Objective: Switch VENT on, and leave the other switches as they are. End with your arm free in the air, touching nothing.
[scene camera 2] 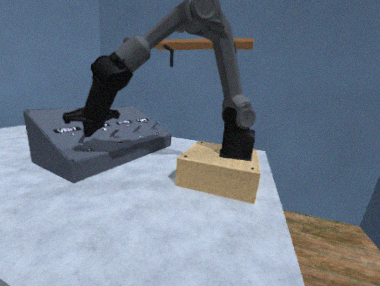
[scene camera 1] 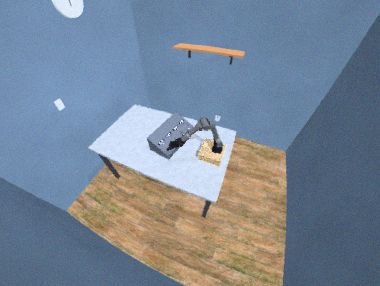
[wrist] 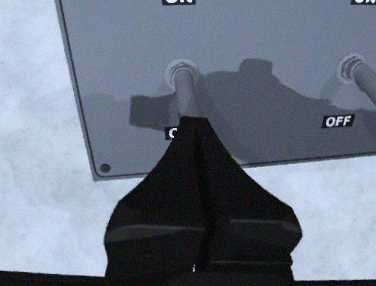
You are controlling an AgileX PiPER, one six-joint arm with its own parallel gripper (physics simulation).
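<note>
The grey sloped switch panel (scene camera 1: 159, 148) (scene camera 2: 50, 145) (wrist: 125, 40) stands on the table. The VENT label (scene camera 2: 67, 130) is at its near left in scene camera 2. The VENT lever (wrist: 185, 95) leans toward its OFF label, which is partly hidden in the wrist view. My gripper (scene camera 1: 170, 148) (scene camera 2: 88, 135) (wrist: 192, 133) is shut, with its fingertips together over the lever's free end and hiding it. Whether they touch it, I cannot tell. The neighbouring lever (wrist: 366, 84) leans toward its own OFF label (wrist: 339, 121).
More levers (scene camera 2: 138, 128) stand along the panel to the right in scene camera 2. The arm's wooden base block (scene camera 1: 210, 158) (scene camera 2: 215, 177) is on the table (scene camera 1: 145, 167) (scene camera 2: 150, 235). An orange shelf (scene camera 1: 210, 49) (scene camera 2: 245, 44) hangs on the wall behind.
</note>
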